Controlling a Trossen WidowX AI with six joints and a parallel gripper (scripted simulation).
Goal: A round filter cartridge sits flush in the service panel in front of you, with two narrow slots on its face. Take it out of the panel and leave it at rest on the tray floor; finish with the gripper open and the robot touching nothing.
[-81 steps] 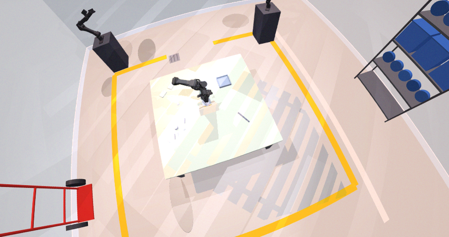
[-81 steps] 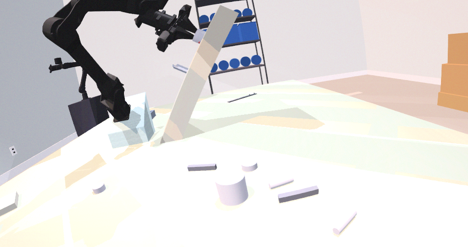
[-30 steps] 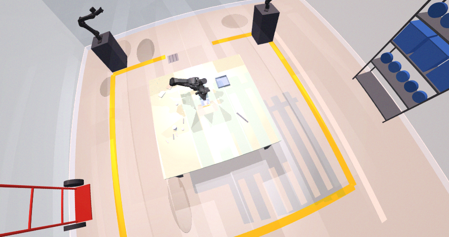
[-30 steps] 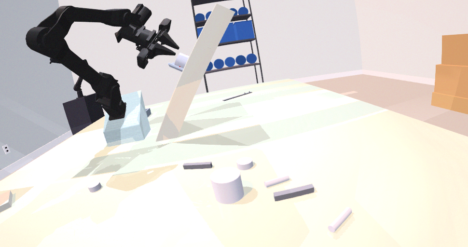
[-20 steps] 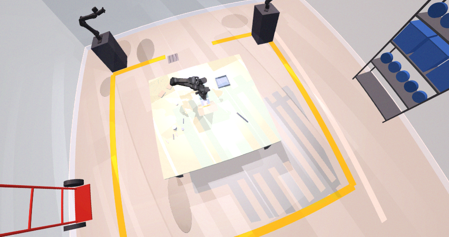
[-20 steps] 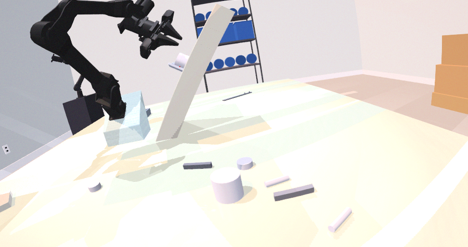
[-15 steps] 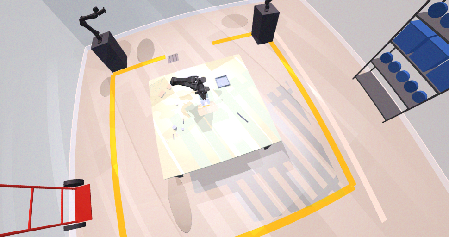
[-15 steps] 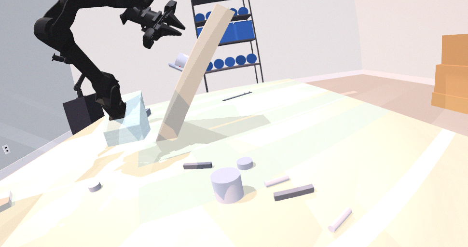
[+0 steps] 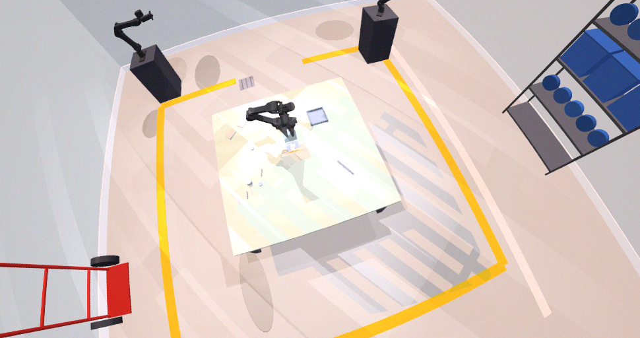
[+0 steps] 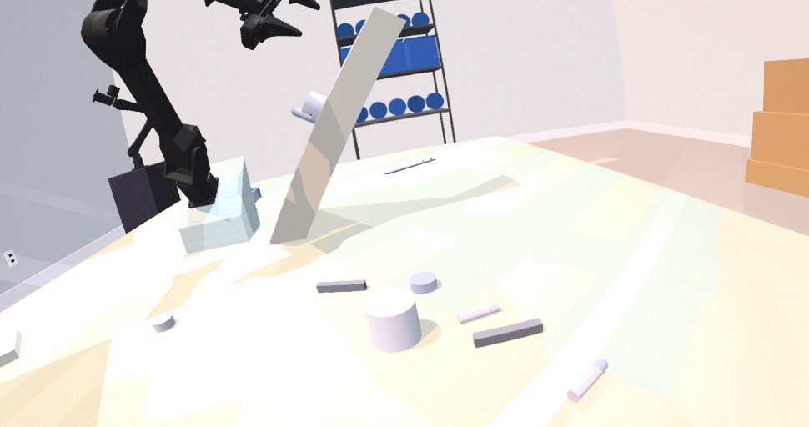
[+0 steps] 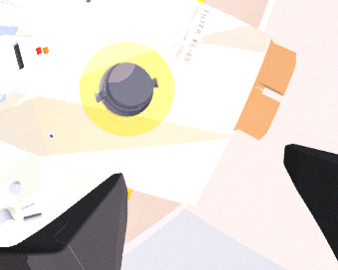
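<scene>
Now: gripper tip 16 cm above the filter cartridge and 2 cm past it. The rest, counted from my gripper tip: tray 37 cm below, 35 cm behind, 28 cm to the left.
</scene>
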